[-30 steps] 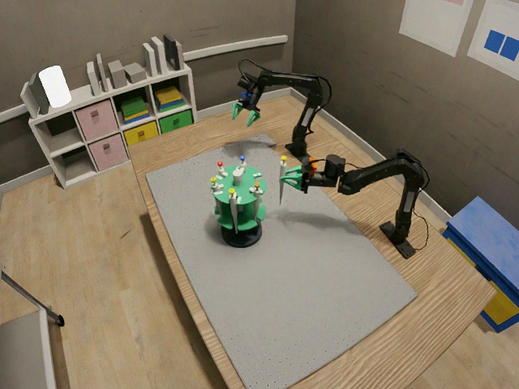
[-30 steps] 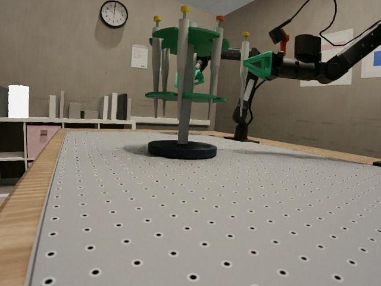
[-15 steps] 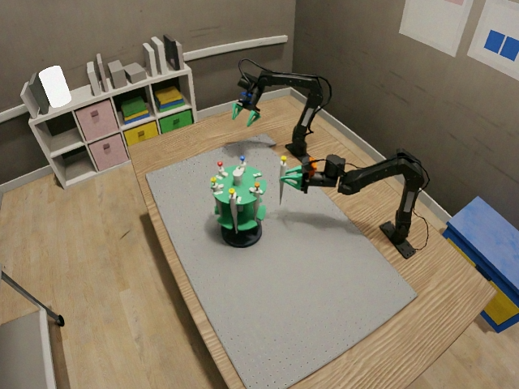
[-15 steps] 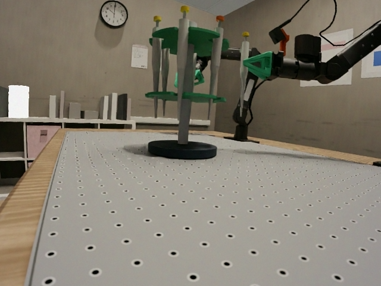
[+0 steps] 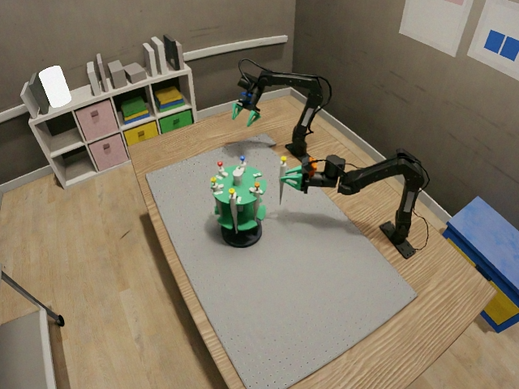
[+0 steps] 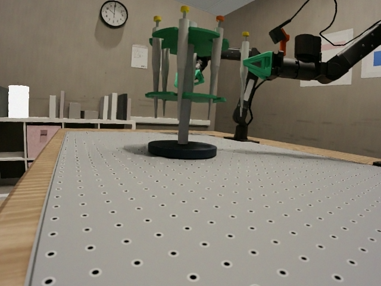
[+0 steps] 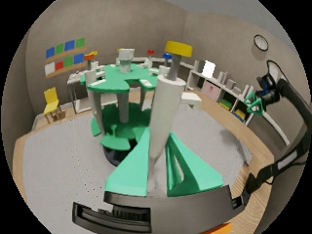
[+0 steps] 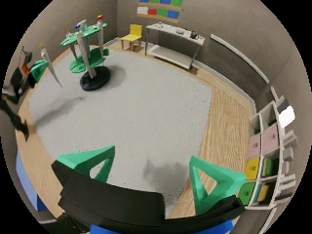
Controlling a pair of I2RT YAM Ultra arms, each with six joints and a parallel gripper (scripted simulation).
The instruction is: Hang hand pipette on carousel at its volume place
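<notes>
My left gripper is now 2 cm above the hand pipette and 1 cm to the left of it.
</notes>
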